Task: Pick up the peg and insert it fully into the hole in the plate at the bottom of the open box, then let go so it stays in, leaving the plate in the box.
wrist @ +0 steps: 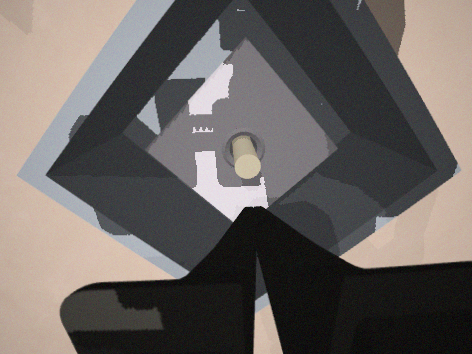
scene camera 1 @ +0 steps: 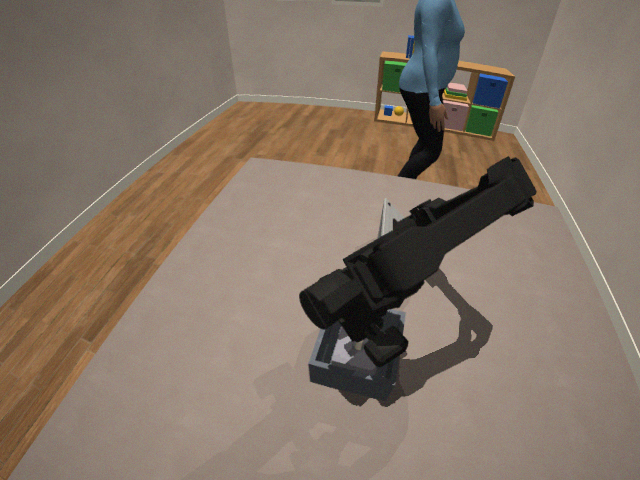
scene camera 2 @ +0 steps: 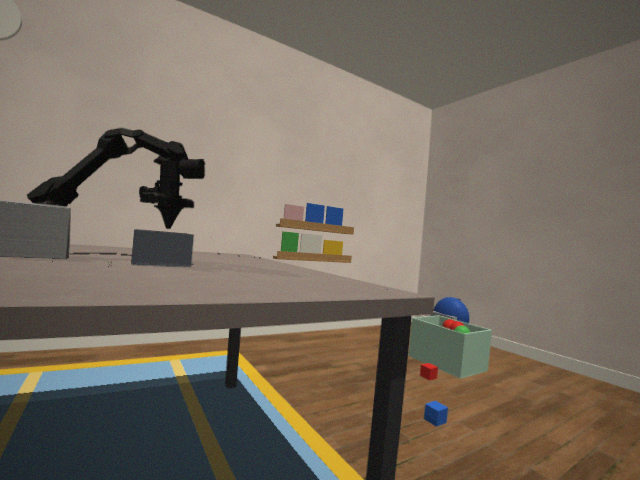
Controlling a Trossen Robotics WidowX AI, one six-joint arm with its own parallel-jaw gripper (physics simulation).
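Frame: origin at the arm's base, x ahead, y left, z up, level; millimetres.
Where they show: gripper, fingertip midpoint: [wrist: 253, 215] [scene camera 1: 353, 339] [scene camera 2: 168, 228]; arm's base at its link origin: [scene camera 2: 42, 221].
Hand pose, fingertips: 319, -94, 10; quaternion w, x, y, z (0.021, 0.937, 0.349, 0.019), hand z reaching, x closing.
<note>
Each offset is from my fingertips to the top centre of the thing, as dx, dy, dz. Level surfaces: height alone.
The open grey box @(-12, +13, -11) [scene camera 1: 351, 380] [scene camera 2: 162, 248] [wrist: 125, 205] stands on the table. The square plate @(-12, +13, -48) [wrist: 290, 110] lies at its bottom. The short round cream peg @(-11, +13, -21) [wrist: 247, 165] [scene camera 1: 358, 345] stands in the plate's ringed hole, with part of its length above the plate; how deep it sits is hidden. My gripper [scene camera 2: 168, 226] [wrist: 253, 215] points down, shut and empty, with its tips a little above the box's rim in the scene camera 2 view. In the wrist view the tips show just below the peg's top, apart from it. The peg is hidden by the box wall in the scene camera 2 view.
The box's four walls surround the plate and peg. The arm reaches over the table @(dz -108) [scene camera 1: 232, 310] [scene camera 2: 258, 279] from its base beside a grey block [scene camera 2: 33, 229]. A person [scene camera 1: 436, 56] stands beyond the table. Shelves and a toy bin [scene camera 2: 449, 346] are farther off.
</note>
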